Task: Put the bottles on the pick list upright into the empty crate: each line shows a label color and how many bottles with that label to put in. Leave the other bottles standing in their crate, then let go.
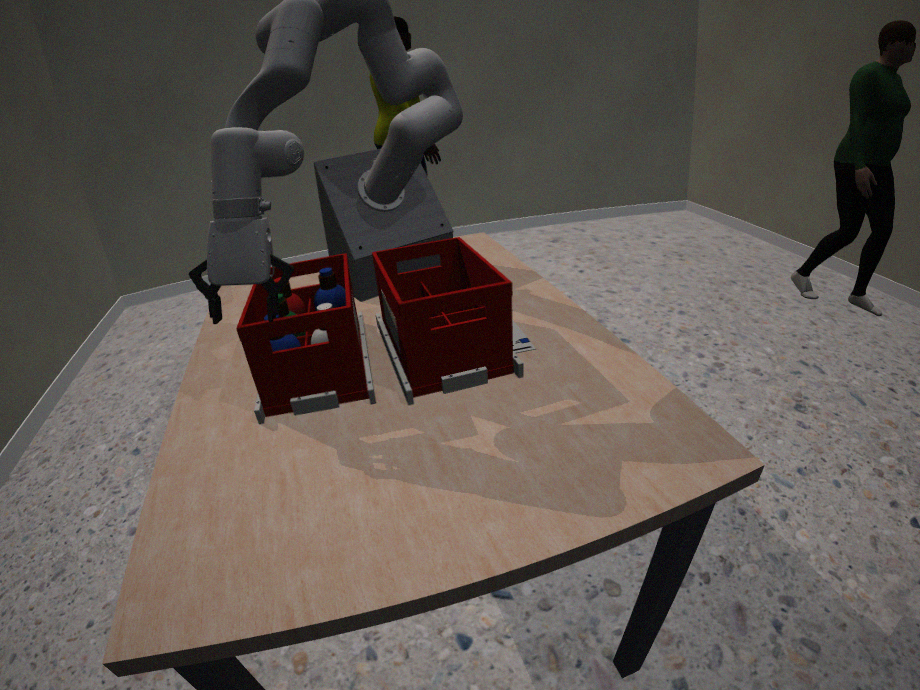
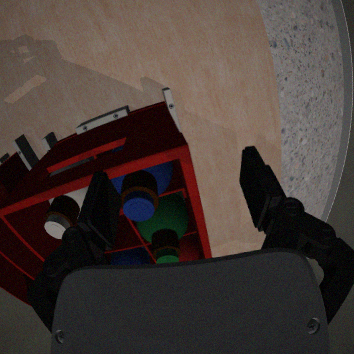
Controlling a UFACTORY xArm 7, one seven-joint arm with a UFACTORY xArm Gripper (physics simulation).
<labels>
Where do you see a blue bottle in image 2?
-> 139, 190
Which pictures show my gripper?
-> Image 1 and image 2: all of them.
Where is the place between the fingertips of my gripper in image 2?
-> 174, 174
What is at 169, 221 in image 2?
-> A green bottle.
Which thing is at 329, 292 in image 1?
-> A blue bottle.
</labels>
